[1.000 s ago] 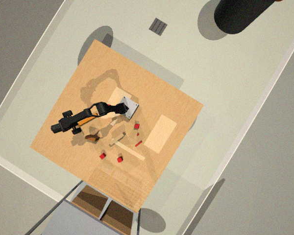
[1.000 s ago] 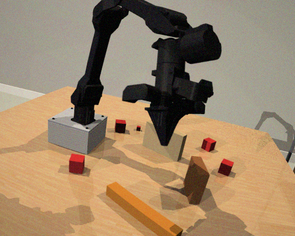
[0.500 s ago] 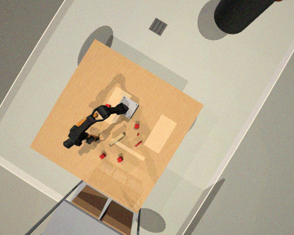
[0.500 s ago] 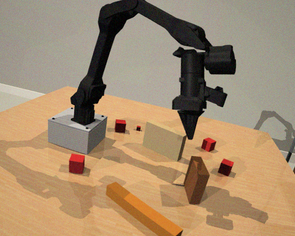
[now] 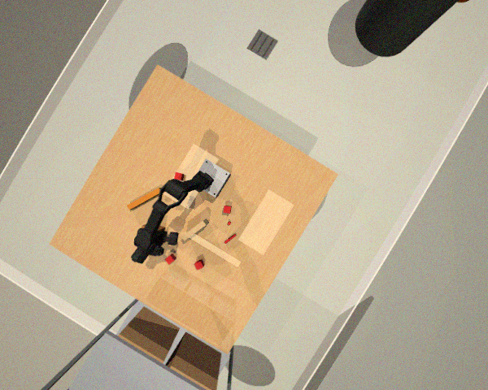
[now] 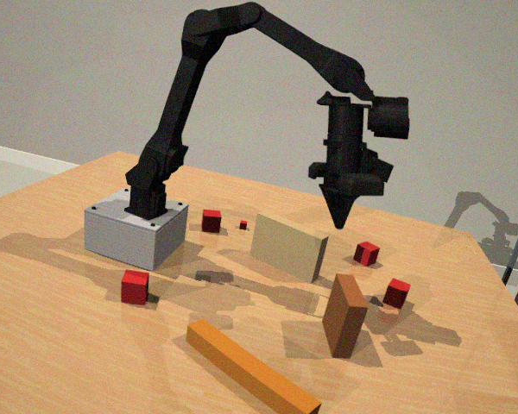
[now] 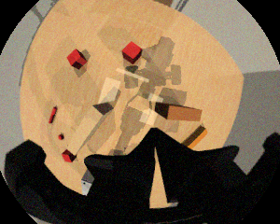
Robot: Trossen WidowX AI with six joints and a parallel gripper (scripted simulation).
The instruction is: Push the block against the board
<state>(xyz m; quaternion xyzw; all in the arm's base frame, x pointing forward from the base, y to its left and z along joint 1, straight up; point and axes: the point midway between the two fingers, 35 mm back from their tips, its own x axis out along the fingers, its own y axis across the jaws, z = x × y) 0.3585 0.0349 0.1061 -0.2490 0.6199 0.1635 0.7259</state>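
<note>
Right now my gripper tip is 110 mm past the pale flat block, 110 mm to the right of it and 110 mm above it. Round my gripper tip: brown square block 50 mm ahead, 80 mm to the right, 110 mm below; then long orange board 30 mm behind, 250 mm to the right, 140 mm below; then tiny red cube 260 mm behind, 230 mm to the left, 150 mm below.
</note>
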